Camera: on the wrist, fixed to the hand. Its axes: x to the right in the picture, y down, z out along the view.
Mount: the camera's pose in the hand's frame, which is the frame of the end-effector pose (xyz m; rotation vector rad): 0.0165 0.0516 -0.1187 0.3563 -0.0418 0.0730
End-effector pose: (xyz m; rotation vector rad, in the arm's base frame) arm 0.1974 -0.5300 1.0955 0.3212 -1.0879 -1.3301
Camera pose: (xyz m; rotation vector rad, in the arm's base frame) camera 0.3191 -0.5748 1.0811 0.5129 -1.3608 -1.0793
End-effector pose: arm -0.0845 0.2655 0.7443 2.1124 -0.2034 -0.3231
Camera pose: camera -0.0331 0.3290 0.8460 2.4430 -0.3855 -0.3049
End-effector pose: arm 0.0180 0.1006 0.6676 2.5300 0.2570 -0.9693
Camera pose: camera 0.1170 0.1074 0.7523 2.8087 -0.0249 -1.1216
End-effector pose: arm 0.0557 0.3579 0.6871 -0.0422 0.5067 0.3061
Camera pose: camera -0.0020 0.3980 0.5772 0.3285 0.5159 0.2838
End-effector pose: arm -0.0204 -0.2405 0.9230 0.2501 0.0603 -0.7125
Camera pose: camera 0.0294 -0.1841 0.8164 0.5753 -0.1165 -0.6528
